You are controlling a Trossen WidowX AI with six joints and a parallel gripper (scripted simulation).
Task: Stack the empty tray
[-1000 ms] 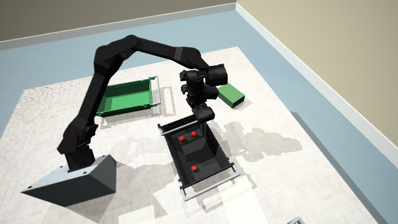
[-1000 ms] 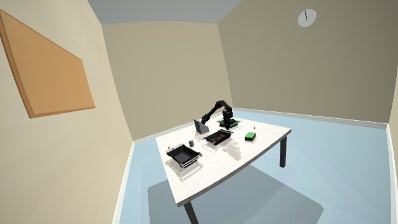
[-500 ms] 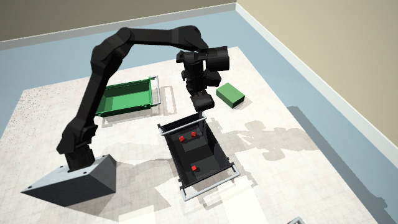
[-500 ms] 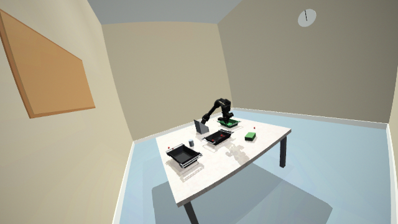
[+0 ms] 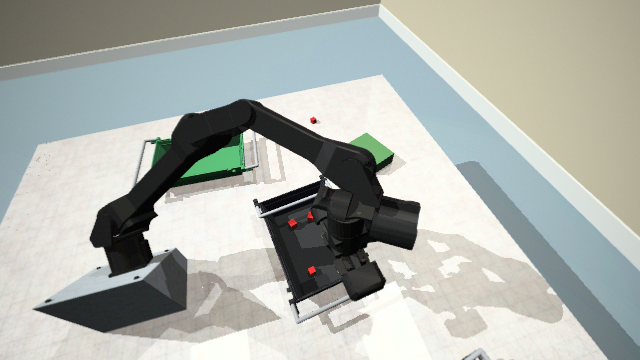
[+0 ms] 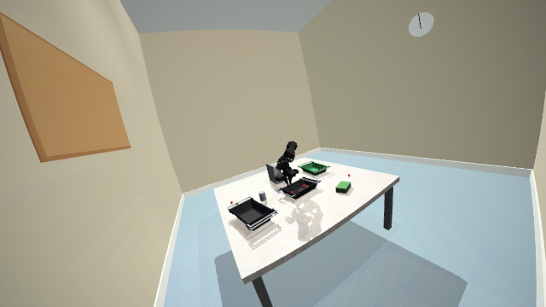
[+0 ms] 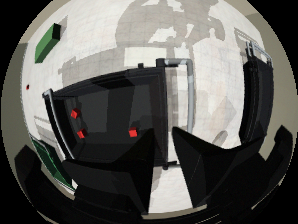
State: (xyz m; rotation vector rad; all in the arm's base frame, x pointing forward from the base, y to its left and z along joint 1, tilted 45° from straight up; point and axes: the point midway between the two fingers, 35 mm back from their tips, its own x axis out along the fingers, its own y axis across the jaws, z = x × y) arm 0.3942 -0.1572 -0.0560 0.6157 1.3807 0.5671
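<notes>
My gripper tip is 25 cm past the green tray, 50 cm to the right of it and 7 cm above it. From my gripper tip the other things lie so: small red marker (14 cm ahead, 56 cm to the left, 11 cm below); grey cylinder (18 cm behind, 16 cm to the right, 8 cm below); dark green block (24 cm ahead, 33 cm to the left, 9 cm below).
</notes>
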